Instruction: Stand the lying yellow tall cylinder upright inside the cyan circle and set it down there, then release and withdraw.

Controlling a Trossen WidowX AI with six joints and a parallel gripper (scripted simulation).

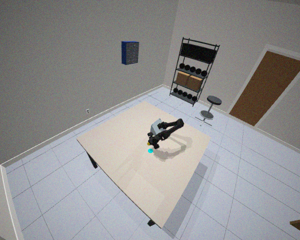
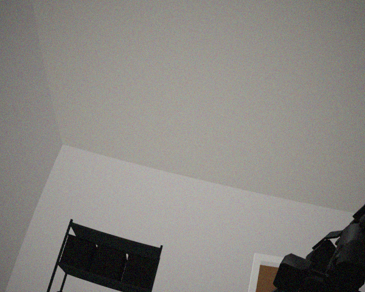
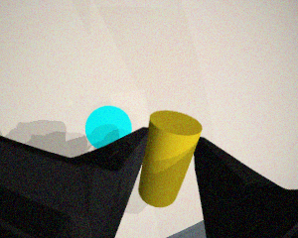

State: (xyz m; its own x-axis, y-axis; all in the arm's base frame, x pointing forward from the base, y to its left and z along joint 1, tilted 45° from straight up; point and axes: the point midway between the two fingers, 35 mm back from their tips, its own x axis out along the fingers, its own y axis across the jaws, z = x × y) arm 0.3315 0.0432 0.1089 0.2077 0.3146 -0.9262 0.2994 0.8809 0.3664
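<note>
Right now my gripper tip is 3 cm to the right of the cyan circle and 11 cm above it. Also, from my gripper tip: yellow tall cylinder (2 cm behind, 1 cm below).
</note>
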